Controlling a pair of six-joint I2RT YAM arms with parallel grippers.
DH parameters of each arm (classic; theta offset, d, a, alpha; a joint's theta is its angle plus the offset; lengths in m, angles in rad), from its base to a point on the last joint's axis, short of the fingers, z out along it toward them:
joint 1: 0 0.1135 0.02 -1.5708
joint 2: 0 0 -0.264 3.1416
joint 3: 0.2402 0 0.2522 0
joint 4: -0.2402 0 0.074 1.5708
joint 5: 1.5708 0 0 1.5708
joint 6: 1.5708 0.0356 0 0
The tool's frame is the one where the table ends.
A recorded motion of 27 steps. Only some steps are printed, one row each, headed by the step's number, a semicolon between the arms.
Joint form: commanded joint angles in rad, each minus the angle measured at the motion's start. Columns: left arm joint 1, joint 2, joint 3, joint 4, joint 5, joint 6; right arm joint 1, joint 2, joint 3, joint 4, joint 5, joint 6.
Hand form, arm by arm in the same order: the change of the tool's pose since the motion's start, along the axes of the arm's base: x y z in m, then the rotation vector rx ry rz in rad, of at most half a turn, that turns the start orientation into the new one. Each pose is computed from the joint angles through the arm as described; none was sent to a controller.
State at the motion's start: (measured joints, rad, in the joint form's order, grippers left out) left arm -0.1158 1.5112 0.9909 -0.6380 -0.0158 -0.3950; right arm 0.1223 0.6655 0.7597 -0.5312 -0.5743 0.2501
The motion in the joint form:
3: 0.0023 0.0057 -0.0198 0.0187 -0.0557 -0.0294; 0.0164 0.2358 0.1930 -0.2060 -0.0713 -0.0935
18: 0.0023 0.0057 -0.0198 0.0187 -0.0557 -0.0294; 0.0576 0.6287 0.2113 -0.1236 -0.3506 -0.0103
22: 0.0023 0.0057 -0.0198 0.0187 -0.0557 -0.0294; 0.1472 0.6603 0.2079 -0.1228 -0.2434 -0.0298
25: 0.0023 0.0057 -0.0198 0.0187 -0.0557 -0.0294; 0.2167 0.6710 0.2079 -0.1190 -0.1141 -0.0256
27: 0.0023 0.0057 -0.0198 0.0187 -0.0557 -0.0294; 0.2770 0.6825 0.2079 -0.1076 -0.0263 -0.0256
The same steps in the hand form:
3: -0.0008 0.0028 -0.0063 0.0398 0.0010 0.0514; 0.0311 0.0088 0.0128 -0.0522 0.1899 0.1176
18: -0.0008 0.0028 -0.0063 0.0398 0.0010 0.0514; 0.1021 0.0363 -0.0479 0.1429 0.5570 0.3306
22: -0.0008 0.0028 -0.0063 0.0398 0.0010 0.0514; 0.1010 0.0570 -0.0588 0.0357 0.5729 0.3431
25: -0.0008 0.0028 -0.0063 0.0398 0.0010 0.0514; 0.0983 0.0716 -0.0638 -0.0701 0.5675 0.3110
27: -0.0008 0.0028 -0.0063 0.0398 0.0010 0.0514; 0.0956 0.0849 -0.0676 -0.1455 0.5513 0.3038

